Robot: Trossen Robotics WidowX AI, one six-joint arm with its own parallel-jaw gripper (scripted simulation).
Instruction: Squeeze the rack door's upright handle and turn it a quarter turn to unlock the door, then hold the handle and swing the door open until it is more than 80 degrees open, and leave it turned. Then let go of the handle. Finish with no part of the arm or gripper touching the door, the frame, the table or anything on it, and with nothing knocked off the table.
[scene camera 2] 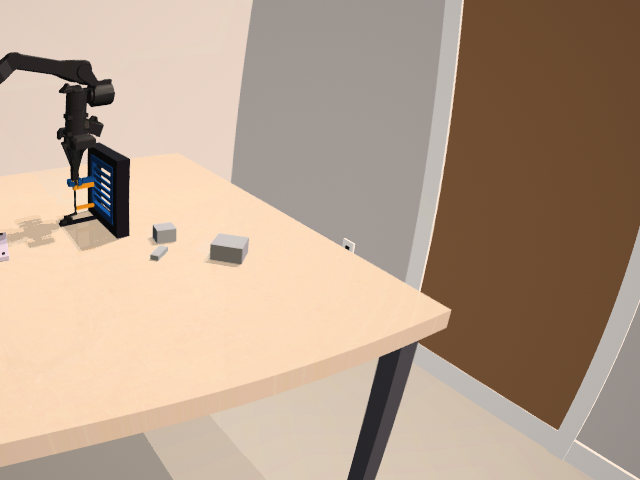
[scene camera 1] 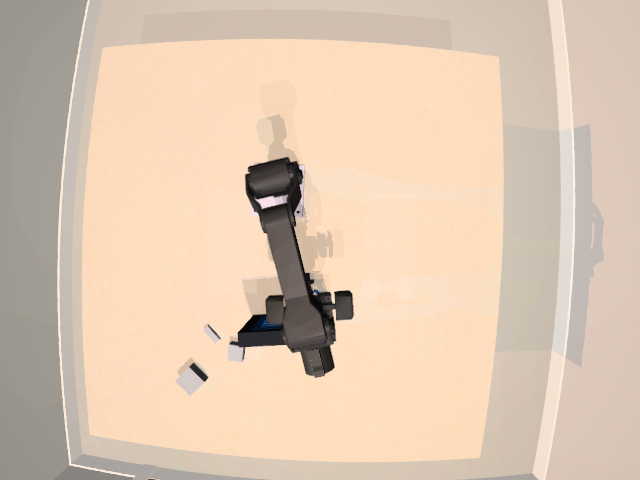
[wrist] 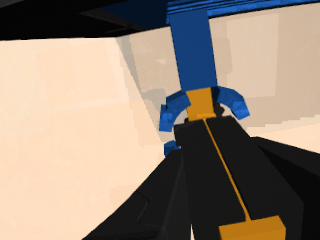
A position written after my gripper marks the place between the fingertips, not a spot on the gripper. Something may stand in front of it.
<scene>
In view: my gripper (scene camera 2: 75,170) and a rack (scene camera 1: 257,331).
My gripper also shows in scene camera 1 (scene camera 1: 310,300) and in the wrist view (wrist: 215,154). The rack is seen too in the wrist view (wrist: 192,43).
</scene>
